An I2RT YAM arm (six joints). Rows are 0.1 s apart.
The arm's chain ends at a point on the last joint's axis. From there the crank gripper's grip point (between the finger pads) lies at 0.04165 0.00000 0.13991 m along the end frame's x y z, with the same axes.
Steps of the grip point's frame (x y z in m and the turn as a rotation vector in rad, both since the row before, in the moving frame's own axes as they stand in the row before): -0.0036, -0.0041, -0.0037, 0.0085, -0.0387, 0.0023; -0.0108, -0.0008, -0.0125, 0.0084, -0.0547, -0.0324; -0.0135, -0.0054, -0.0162, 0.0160, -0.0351, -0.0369; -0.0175, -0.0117, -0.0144, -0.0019, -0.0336, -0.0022
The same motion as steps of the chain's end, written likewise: 0.0018, -0.0030, -0.0052, 0.0085, -0.0387, 0.0023; -0.0030, 0.0016, -0.0146, 0.0084, -0.0547, -0.0324; -0.0085, -0.0017, -0.0175, 0.0160, -0.0351, -0.0369; -0.0128, -0.0119, -0.0157, -0.0019, -0.0336, -0.0022
